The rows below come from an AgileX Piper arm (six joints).
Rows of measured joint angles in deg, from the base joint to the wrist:
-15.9, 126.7, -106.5, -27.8, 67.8, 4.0
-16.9, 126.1, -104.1, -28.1, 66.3, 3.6
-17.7, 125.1, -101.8, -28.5, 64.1, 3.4
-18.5, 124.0, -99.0, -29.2, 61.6, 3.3
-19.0, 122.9, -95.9, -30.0, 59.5, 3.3
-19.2, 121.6, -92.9, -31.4, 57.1, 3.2
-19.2, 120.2, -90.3, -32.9, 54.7, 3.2
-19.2, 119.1, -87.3, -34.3, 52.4, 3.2
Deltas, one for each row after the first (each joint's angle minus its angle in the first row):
-1.0, -0.6, 2.4, -0.3, -1.5, -0.4
-1.8, -1.6, 4.7, -0.7, -3.7, -0.6
-2.6, -2.7, 7.5, -1.4, -6.2, -0.7
-3.1, -3.8, 10.6, -2.2, -8.3, -0.7
-3.3, -5.1, 13.6, -3.6, -10.7, -0.8
-3.3, -6.5, 16.2, -5.1, -13.1, -0.8
-3.3, -7.6, 19.2, -6.5, -15.4, -0.8

